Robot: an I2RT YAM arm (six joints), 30 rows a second.
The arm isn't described. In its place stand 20 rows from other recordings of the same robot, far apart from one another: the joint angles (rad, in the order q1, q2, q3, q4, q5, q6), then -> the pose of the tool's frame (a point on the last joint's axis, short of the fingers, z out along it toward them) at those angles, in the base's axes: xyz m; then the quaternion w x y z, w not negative.
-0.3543, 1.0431, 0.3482, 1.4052, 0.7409, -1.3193 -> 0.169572 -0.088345 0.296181 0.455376 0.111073 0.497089 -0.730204
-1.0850, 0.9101, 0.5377, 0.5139, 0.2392, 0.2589 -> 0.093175 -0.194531 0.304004 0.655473 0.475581 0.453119 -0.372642
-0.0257, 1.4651, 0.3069, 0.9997, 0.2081, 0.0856 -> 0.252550 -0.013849 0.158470 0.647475 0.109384 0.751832 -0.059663
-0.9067, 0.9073, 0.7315, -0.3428, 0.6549, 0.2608 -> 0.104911 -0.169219 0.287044 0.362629 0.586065 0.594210 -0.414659
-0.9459, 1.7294, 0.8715, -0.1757, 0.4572, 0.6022 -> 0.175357 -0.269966 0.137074 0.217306 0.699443 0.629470 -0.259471
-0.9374, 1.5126, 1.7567, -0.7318, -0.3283, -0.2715 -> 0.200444 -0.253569 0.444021 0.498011 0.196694 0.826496 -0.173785
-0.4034, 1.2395, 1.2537, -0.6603, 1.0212, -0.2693 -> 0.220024 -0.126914 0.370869 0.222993 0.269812 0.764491 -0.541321
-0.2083, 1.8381, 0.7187, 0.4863, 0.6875, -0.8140 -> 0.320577 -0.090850 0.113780 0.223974 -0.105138 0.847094 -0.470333
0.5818, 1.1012, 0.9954, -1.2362, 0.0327, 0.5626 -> 0.147142 0.095389 0.275991 0.104748 -0.007670 0.993303 0.048146
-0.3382, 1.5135, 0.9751, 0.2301, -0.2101, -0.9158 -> 0.332329 -0.109014 0.269934 0.524932 -0.287970 0.751969 -0.275796
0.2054, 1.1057, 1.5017, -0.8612, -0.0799, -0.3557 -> 0.197507 0.044051 0.450204 0.525723 -0.255608 0.811326 -0.005496
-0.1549, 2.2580, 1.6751, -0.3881, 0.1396, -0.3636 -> 0.480124 -0.079985 0.142629 0.267774 -0.078778 0.950002 -0.139953
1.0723, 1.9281, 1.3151, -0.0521, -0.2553, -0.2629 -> 0.198920 0.384231 0.202023 0.353840 -0.595912 0.665925 0.276097
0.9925, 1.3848, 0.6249, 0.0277, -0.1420, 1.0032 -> 0.144103 0.229986 0.174646 0.165700 -0.024007 0.911215 0.376370
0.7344, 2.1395, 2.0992, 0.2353, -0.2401, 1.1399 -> 0.377253 0.352018 0.407066 0.392866 0.036298 0.636065 0.663144
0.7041, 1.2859, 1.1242, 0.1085, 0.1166, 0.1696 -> 0.236268 0.195234 0.380818 0.640264 -0.152640 0.709301 0.252299
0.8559, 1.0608, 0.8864, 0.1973, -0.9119, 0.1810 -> 0.135146 0.198623 0.362678 0.405211 -0.504909 0.487911 0.585503
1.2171, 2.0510, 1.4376, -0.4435, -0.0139, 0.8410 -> 0.148718 0.404217 0.160230 0.125275 -0.182537 0.949766 0.221202
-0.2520, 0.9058, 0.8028, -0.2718, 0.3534, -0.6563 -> 0.197303 -0.063523 0.316422 0.434311 -0.066402 0.816898 -0.373688
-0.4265, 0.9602, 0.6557, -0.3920, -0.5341, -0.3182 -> 0.190147 -0.066495 0.246452 0.467344 -0.064259 0.878615 0.074129
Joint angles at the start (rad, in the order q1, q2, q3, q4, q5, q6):
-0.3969, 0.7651, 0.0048, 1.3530, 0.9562, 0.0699
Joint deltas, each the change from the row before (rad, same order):
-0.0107, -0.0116, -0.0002, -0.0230, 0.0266, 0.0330
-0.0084, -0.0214, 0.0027, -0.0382, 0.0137, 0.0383
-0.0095, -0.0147, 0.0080, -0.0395, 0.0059, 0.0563
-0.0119, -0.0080, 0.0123, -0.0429, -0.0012, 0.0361
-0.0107, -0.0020, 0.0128, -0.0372, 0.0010, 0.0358
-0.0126, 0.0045, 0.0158, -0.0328, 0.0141, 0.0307
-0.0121, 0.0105, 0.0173, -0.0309, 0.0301, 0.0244
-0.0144, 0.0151, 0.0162, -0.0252, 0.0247, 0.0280
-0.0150, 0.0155, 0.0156, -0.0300, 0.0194, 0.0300
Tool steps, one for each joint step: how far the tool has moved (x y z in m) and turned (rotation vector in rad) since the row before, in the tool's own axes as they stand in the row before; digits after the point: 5 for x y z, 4 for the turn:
0.00012, -0.00230, 0.00069, 0.0355, -0.0014, 0.0201
-0.00046, -0.00132, 0.00068, 0.0211, 0.0014, 0.0240
-0.00042, 0.00000, 0.00152, 0.0146, 0.0024, 0.0394
-0.00003, 0.00090, 0.00234, 0.0103, 0.0049, 0.0138
0.00022, 0.00109, 0.00239, 0.0119, 0.0048, 0.0141
0.00000, 0.00119, 0.00304, 0.0260, -0.0009, 0.0093
0.00028, 0.00105, 0.00325, 0.0413, -0.0053, 0.0009
0.00067, 0.00096, 0.00345, 0.0377, -0.0065, 0.0039
0.00128, 0.00081, 0.00345, 0.0340, -0.0038, 0.0007

